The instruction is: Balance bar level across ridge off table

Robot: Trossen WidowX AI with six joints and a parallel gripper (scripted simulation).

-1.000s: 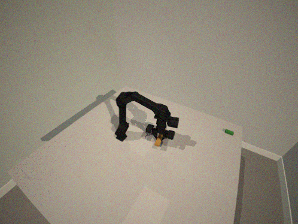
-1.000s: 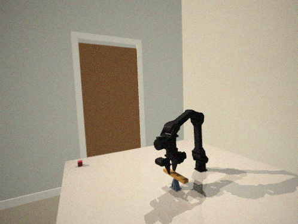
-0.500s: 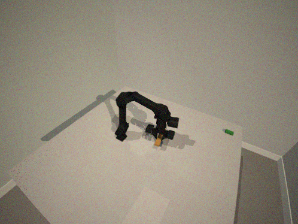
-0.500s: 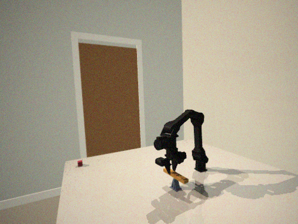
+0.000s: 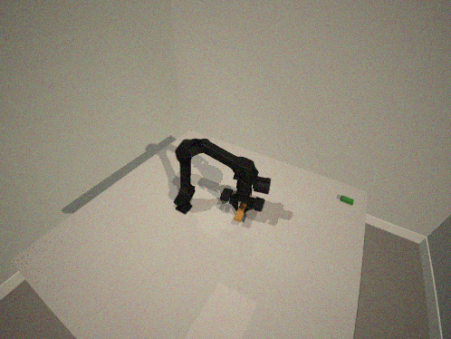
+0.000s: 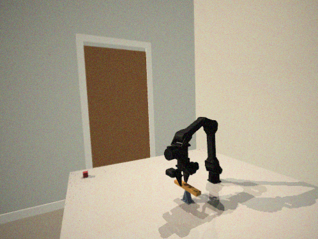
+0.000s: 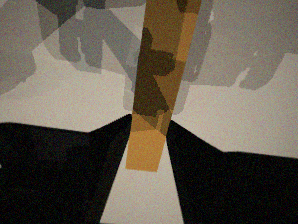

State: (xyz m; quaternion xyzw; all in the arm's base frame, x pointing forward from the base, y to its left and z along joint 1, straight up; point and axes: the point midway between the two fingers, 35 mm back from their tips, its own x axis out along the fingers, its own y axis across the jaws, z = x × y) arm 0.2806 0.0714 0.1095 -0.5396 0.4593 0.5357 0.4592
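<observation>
Now: gripper tip 30 mm to the right of the orange bar. From my gripper tip the other things lie so: green block: 460 mm ahead, 430 mm to the left, 70 mm below; then red cube: 460 mm ahead, 570 mm to the right, 60 mm below.
</observation>
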